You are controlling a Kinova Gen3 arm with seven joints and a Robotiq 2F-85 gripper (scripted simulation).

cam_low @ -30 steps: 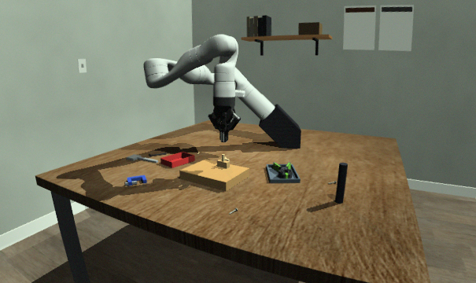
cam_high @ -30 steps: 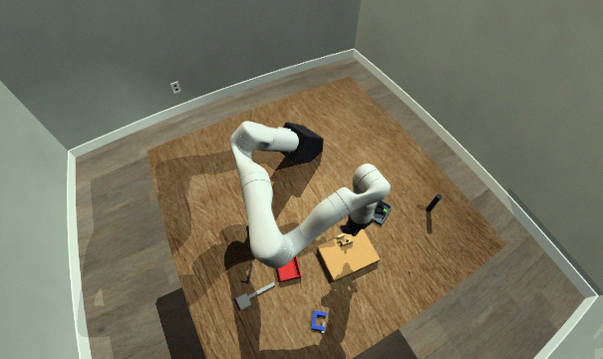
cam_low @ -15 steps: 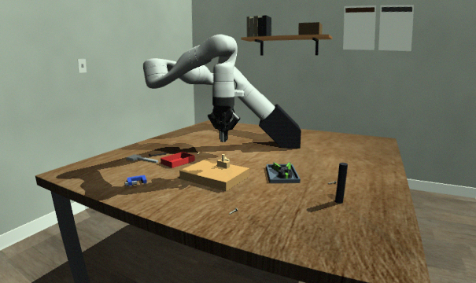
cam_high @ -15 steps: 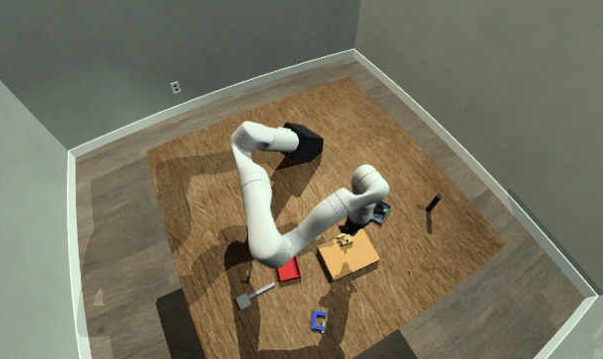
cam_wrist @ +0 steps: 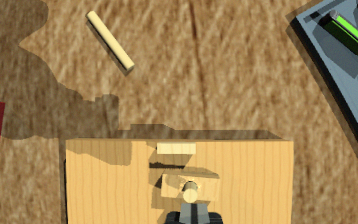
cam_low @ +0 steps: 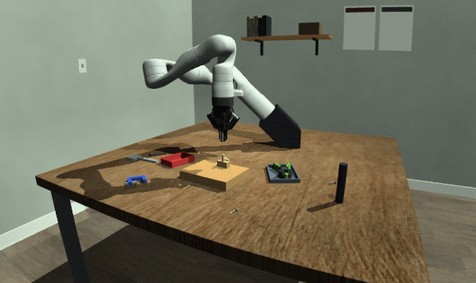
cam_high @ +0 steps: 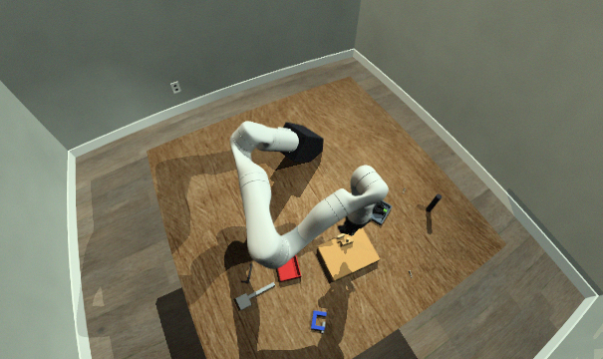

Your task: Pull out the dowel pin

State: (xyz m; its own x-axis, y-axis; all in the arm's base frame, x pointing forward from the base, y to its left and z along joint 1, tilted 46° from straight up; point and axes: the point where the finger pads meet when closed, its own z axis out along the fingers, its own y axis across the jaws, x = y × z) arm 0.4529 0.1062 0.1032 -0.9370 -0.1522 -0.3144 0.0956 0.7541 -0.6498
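The dowel pin is 9 cm below my hand. The rest, counted from my hand: thin pale stick (14 cm behind, 7 cm to the right, 14 cm below); small wooden block (11 cm below); tan bench board (3 cm ahead, 2 cm to the right, 12 cm below).
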